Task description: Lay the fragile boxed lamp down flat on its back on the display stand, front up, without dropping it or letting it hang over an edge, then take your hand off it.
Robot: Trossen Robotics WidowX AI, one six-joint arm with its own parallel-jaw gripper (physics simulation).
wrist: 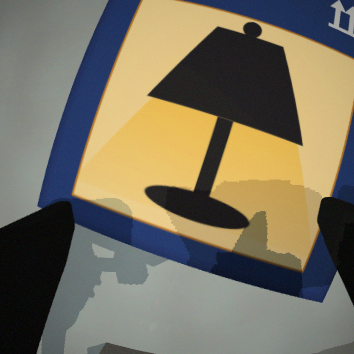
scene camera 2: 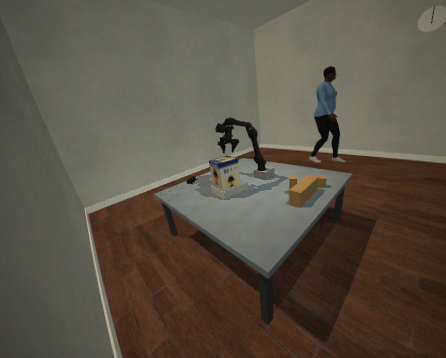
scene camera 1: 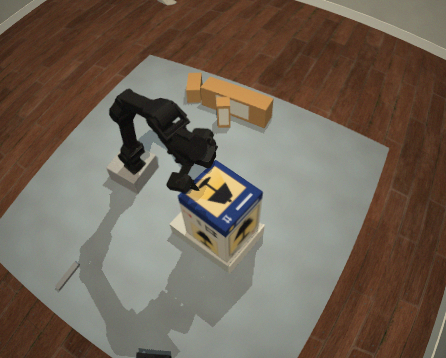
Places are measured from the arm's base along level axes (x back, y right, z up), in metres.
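Where they show: gripper, fingertip midpoint: (wrist: 200,213) (scene camera 2: 228,153) (scene camera 1: 204,175); arm's base, origin of the base link: (scene camera 2: 261,169) (scene camera 1: 134,164).
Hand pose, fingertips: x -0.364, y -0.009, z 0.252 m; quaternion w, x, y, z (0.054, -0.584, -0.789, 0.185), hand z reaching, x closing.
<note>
Each offset is from my fingertips to the centre of the thing. Level surfaces: height alone.
The boxed lamp @[dy -0.002, dx -0.055, dz -0.154 m] (scene camera 1: 212,200) (scene camera 2: 225,175) (wrist: 225,75) rests on the pale display stand (scene camera 1: 177,227) (scene camera 2: 228,193). Its blue-bordered face with the large lamp picture is up and looks level. The stand shows past the box at the left, near and right sides in scene camera 1; its far side is hidden. My gripper (scene camera 1: 206,170) (scene camera 2: 228,151) (wrist: 200,213) is open and empty, pointing down above the box near the edge on the arm's side. In scene camera 2 a gap shows between the fingertips and the box top.
A long orange box @[dy -0.498, dx +0.288, dz -0.274 m] (scene camera 1: 237,93) (scene camera 2: 302,192) and small orange boxes @[dy -0.466, dx +0.501, dz -0.289 m] (scene camera 1: 194,90) @[dy -0.406, dx +0.281, dz -0.264 m] (scene camera 1: 223,102) stand on the table @[dz -0.329 m] (scene camera 1: 320,190) (scene camera 2: 240,230). The arm's base block (scene camera 1: 120,171) (scene camera 2: 264,173) is behind the stand. A grey strip @[dy +0.501, dx +0.265, dz -0.323 m] (scene camera 1: 67,276) lies on the table. A person (scene camera 2: 326,105) is beyond it.
</note>
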